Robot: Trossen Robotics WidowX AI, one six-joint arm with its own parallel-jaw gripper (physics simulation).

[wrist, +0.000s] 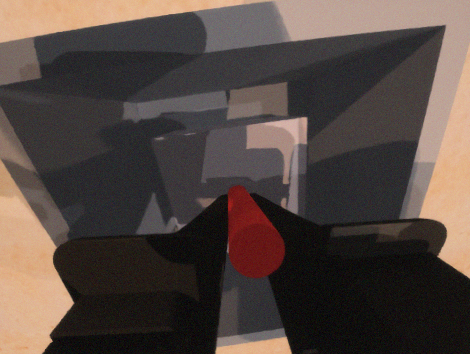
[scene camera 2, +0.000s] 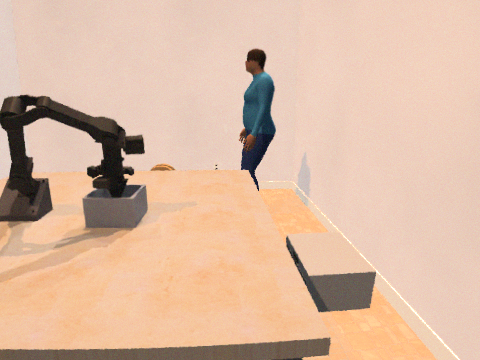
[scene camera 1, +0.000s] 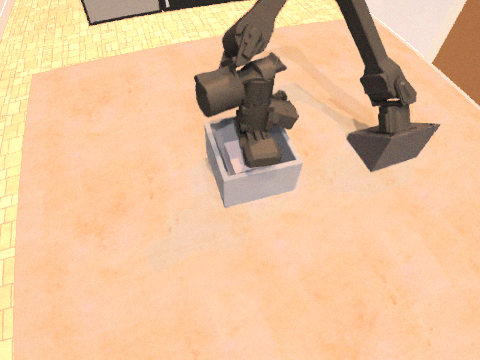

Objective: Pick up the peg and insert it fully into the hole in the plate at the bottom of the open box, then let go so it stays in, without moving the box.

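Places are measured from the arm's base along level axes (x ahead, y left, z up), in centimetres.
Pixels of known places: gripper, fingertip midpoint: (wrist: 238, 200); arm's base, link origin: (scene camera 2: 29, 188) (scene camera 1: 396, 131).
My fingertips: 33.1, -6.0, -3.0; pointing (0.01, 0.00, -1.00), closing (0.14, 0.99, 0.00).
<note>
Ahead of a thing's pixels: the offset from my fingertips to its top centre, as dx, dy, dz. Level surfaces: height alone.
My gripper (scene camera 1: 264, 155) (scene camera 2: 118, 192) (wrist: 238, 200) points down into the open grey box @(-0.1, +0.0, +3.8) (scene camera 1: 262, 185) (scene camera 2: 112, 212) (wrist: 440, 110), with its fingertips below the rim. It is shut on the red peg @(-1.0, +0.1, +6.7) (wrist: 256, 250). The peg's round top end faces the wrist camera and its far end lies between the fingertips. The peg does not show in either scene view. The plate (scene camera 1: 234, 157) (wrist: 240, 155) is a pale block at the box's bottom, partly shadowed, beyond the fingertips. Its hole is not visible. I cannot tell whether the peg's lower end touches the plate.
The box's walls surround the fingers on all sides. The arm's base (scene camera 1: 395, 145) (scene camera 2: 30, 202) stands on the table @(dz -6.0) (scene camera 1: 150, 300) (scene camera 2: 175, 280) beside the box. Past the table's edge are a grey block (scene camera 2: 340, 270) and a standing person (scene camera 2: 259, 105) in a teal top.
</note>
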